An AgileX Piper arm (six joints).
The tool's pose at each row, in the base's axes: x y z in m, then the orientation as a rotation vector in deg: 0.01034 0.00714 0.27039 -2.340 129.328 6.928; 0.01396 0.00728 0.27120 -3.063 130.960 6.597; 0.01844 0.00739 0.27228 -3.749 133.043 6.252; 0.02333 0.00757 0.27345 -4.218 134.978 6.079; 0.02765 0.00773 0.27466 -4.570 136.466 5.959; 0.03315 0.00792 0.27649 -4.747 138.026 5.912; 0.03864 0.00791 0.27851 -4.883 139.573 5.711; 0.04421 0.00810 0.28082 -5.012 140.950 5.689; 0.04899 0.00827 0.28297 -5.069 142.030 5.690; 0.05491 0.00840 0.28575 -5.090 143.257 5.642; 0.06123 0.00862 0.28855 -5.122 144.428 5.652; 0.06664 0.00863 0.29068 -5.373 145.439 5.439; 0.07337 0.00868 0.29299 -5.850 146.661 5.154; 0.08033 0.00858 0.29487 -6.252 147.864 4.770; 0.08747 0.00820 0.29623 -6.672 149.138 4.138
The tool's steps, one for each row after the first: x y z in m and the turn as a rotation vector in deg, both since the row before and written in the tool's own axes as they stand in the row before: -0.00293 -0.00006 0.00228 0.036 1.659 -0.553; -0.00376 -0.00016 0.00266 0.066 2.110 -0.499; -0.00420 -0.00015 0.00277 0.006 1.954 -0.289; -0.00392 -0.00014 0.00219 -0.003 1.503 -0.208; -0.00525 -0.00020 0.00245 -0.005 1.566 -0.054; -0.00543 -0.00039 0.00214 0.116 1.550 -0.067; -0.00574 -0.00019 0.00184 -0.013 1.381 -0.022; -0.00507 -0.00015 0.00133 -0.013 1.081 0.019; -0.00638 -0.00025 0.00143 0.032 1.225 0.041; -0.00674 -0.00019 0.00152 -0.013 1.170 0.044; -0.00564 -0.00035 0.00138 0.096 1.022 -0.172; -0.00685 -0.00044 0.00188 0.095 1.246 -0.335; -0.00683 -0.00066 0.00220 0.180 1.224 -0.300; -0.00673 -0.00101 0.00257 0.350 1.299 -0.356
